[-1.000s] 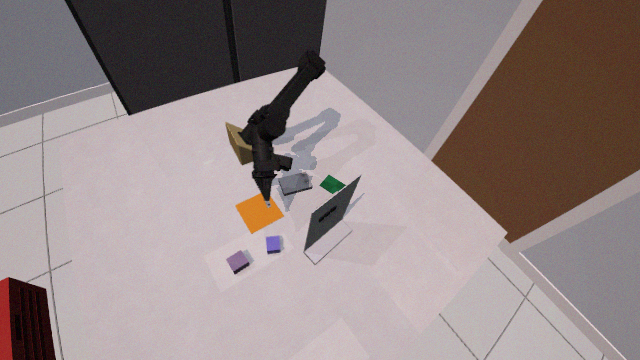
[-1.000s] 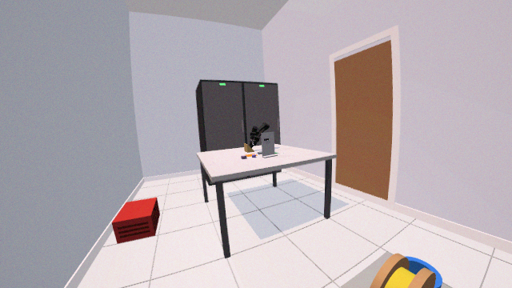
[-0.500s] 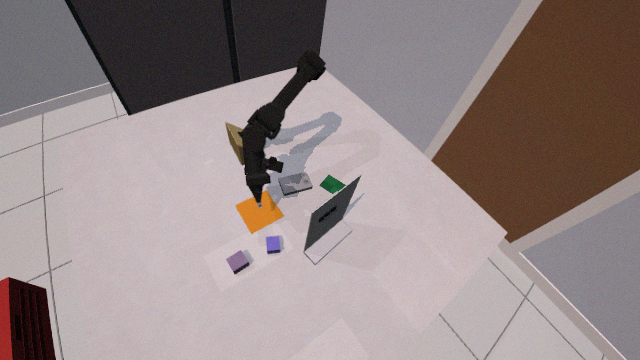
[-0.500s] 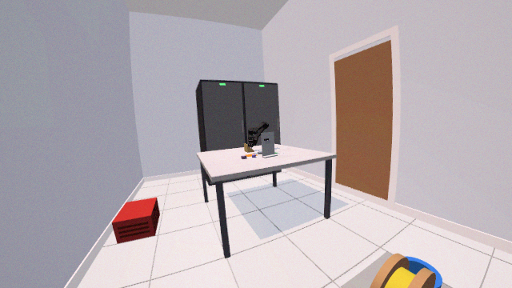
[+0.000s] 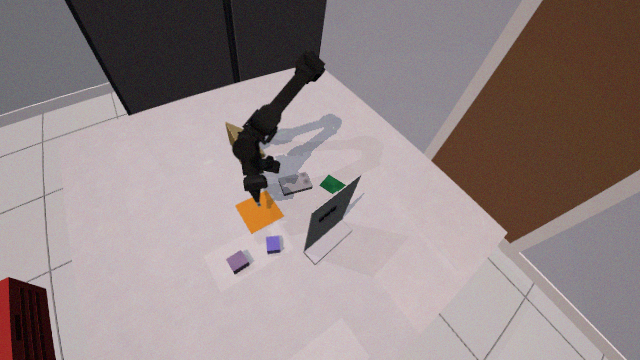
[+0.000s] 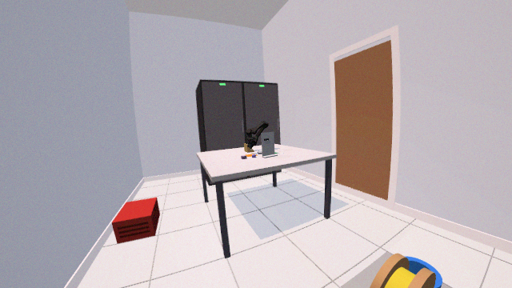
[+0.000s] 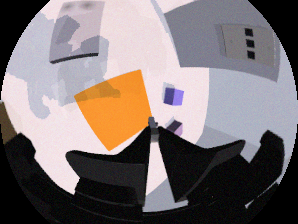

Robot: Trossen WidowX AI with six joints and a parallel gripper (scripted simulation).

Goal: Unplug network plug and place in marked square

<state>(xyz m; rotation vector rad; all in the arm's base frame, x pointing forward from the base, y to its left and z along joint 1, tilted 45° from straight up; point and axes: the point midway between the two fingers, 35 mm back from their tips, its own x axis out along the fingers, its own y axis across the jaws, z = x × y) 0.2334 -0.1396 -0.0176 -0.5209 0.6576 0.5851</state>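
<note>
The orange square lies 10 mm behind my gripper tip and 80 mm below it. Also, from my gripper tip: grey square (20 mm behind, 170 mm to the left, 70 mm below); network plug (right at my gripper tip); upright panel (200 mm ahead, 100 mm to the left, 40 mm above).
</note>
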